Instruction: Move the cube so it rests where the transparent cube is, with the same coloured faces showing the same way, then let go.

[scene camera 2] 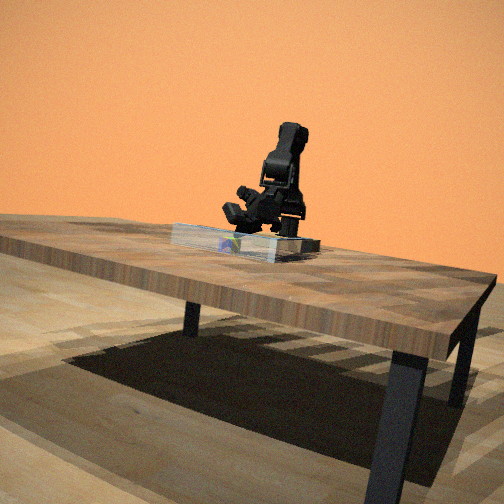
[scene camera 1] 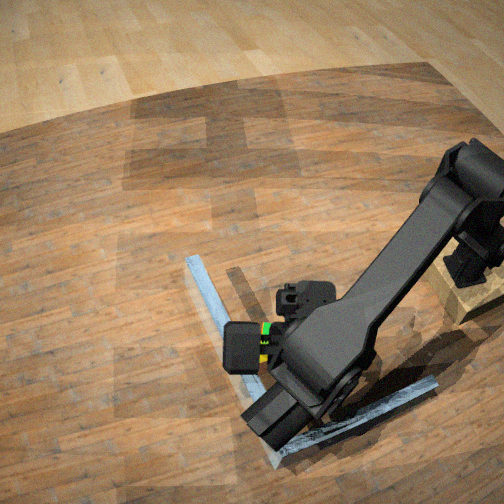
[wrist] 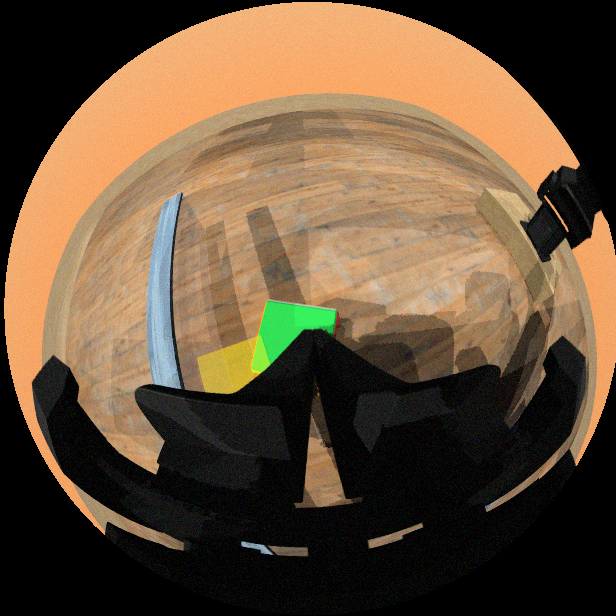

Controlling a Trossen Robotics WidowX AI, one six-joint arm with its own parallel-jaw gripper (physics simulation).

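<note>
In the wrist view a cube with a bright green face (wrist: 295, 330) and a thin red edge sits just past my gripper (wrist: 318, 345), whose fingertips meet in front of it. A pale yellow transparent cube (wrist: 228, 368) overlaps its lower left. In scene camera 1 only a sliver of green and yellow (scene camera 1: 265, 342) shows beside the gripper (scene camera 1: 250, 345), low over the table. In scene camera 2 the cube is a small coloured patch (scene camera 2: 231, 243). Whether the fingers clamp the cube is hidden.
A low pale blue L-shaped rail (scene camera 1: 218, 310) runs along the table left of the gripper and turns under the arm (scene camera 1: 370, 415). The arm's base sits on a wooden block (scene camera 1: 470, 290) at the right. The table edge lies beyond in scene camera 2.
</note>
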